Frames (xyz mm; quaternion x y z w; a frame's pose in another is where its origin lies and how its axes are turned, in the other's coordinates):
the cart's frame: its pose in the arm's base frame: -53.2 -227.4 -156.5 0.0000 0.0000 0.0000 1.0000
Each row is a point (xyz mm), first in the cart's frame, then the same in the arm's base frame.
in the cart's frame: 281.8 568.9 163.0
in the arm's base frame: 228.6 341.5 6.5
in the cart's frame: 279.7 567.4 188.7
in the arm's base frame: 226.5 340.0 32.2
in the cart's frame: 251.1 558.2 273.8
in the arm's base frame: 197.9 330.8 117.3
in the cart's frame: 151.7 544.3 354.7
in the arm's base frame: 98.5 316.9 198.2
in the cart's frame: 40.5 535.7 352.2
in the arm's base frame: -12.7 308.3 195.7
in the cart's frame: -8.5 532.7 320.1
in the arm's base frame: -61.7 305.3 163.6
